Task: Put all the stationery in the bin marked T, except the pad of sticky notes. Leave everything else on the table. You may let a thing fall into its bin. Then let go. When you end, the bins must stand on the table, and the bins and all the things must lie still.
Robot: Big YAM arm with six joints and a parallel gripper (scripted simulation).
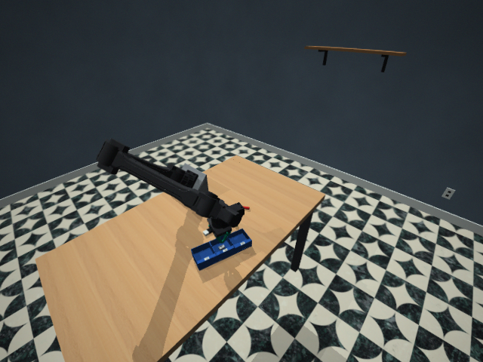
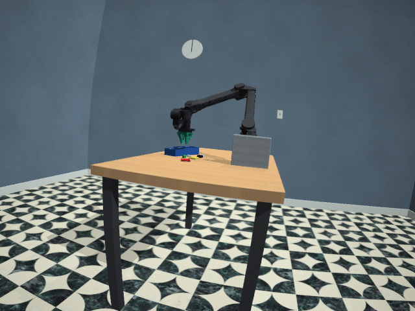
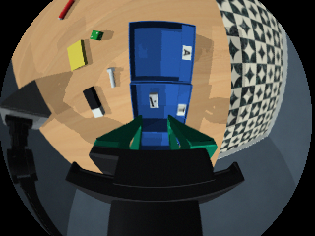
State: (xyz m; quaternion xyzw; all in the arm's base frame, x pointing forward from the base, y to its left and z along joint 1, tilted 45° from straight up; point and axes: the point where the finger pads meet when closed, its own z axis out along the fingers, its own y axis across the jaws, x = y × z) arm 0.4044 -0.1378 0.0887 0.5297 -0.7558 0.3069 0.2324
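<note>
My hand is 10 mm short of the blue bin and 50 mm above it. From my hand the other things lie so: small green item (50 mm behind, 150 mm to the left, 70 mm below); white object (60 mm below); black-and-white marker-like item (120 mm behind, 30 mm to the left, 70 mm below).
</note>
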